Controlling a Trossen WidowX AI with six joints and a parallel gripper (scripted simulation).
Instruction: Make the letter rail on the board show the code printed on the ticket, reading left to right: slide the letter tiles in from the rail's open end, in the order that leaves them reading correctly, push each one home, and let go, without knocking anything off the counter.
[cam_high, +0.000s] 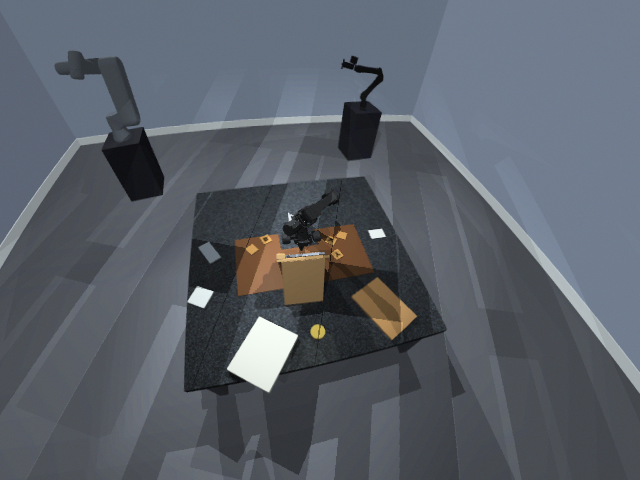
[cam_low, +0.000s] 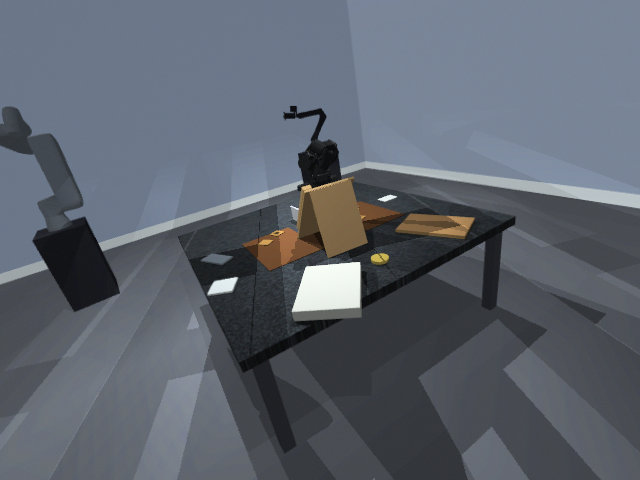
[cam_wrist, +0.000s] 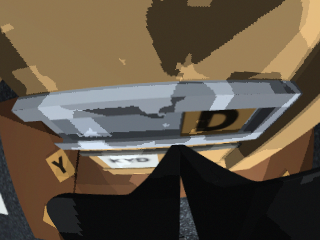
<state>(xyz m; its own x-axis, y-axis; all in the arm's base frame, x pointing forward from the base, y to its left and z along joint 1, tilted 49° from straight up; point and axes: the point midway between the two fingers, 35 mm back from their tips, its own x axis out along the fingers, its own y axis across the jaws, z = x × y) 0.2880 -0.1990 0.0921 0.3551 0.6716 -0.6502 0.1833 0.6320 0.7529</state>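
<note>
Right now the white ticket is 30 mm behind my gripper tip, 60 mm to the left of it and 100 mm below it. Round my gripper tip: white box (390 mm ahead, 300 mm to the right, 160 mm below); then brown mat (120 mm behind, 40 mm to the left, 180 mm below); then flat tan slab (360 mm ahead, 340 mm to the left, 170 mm below).
</note>
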